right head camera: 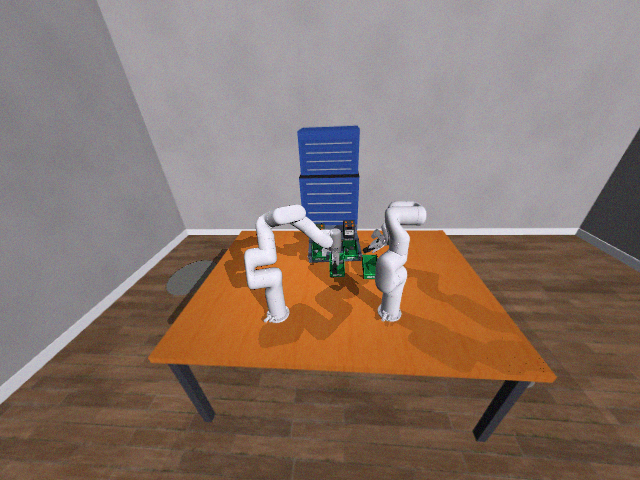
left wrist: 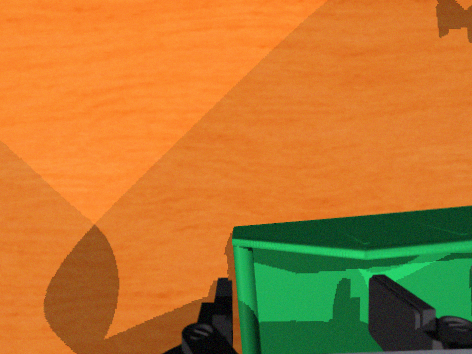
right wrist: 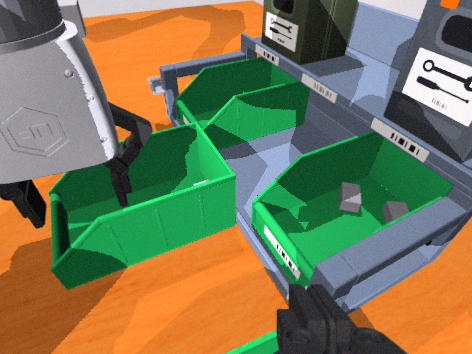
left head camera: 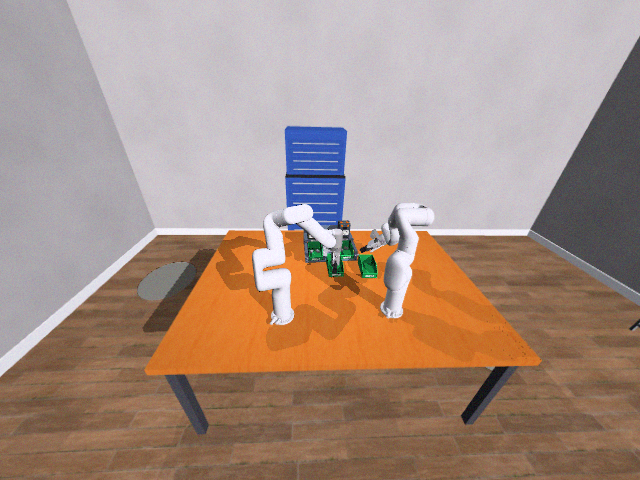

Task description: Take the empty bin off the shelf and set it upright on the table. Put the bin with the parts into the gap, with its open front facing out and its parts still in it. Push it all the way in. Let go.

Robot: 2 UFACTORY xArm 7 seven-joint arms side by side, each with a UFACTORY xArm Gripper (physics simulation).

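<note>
The empty green bin stands upright on the table, its back end near the shelf's front edge, in front of the gap. My left gripper is open, with one finger inside this bin and one outside its low front wall. Another green bin stands on the table to the right; a strip of its rim shows in the right wrist view. Its contents cannot be made out. My right gripper is shut and empty above and behind it.
The grey shelf holds a green bin left of the gap and a green bin with grey parts right of it. An olive case and a grey case stand on its upper deck. A blue cabinet stands behind.
</note>
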